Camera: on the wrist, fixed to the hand. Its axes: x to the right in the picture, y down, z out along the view.
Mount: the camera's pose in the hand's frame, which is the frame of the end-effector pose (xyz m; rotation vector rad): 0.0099 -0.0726 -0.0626 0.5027 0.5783 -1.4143
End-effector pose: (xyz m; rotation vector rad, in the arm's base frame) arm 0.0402 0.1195 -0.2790 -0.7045 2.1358 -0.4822
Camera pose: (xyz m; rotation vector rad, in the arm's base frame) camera 0.0082 0.0633 -0.2075 -1.8446 1.4824 -2.0493
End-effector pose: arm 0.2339 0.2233 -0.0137 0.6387 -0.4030 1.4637
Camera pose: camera 0.2985 0.2708 -0.0671 0.6180 0.7924 0.2843
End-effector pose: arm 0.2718 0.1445 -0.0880 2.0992 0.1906 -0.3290
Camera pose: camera 0.2718 0.2358 -0.1188 2.1258 2.1345 -0.5964
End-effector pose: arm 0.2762 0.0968 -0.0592 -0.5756 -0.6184 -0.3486
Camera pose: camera 0.2775 0.0007 -0.0658 0.5484 -0.4274 -1.5636
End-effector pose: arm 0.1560 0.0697 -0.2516 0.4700 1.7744 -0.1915
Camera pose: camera 0.0685 0.0295 -0.2536 -0.5468 2.3291 -1.6334
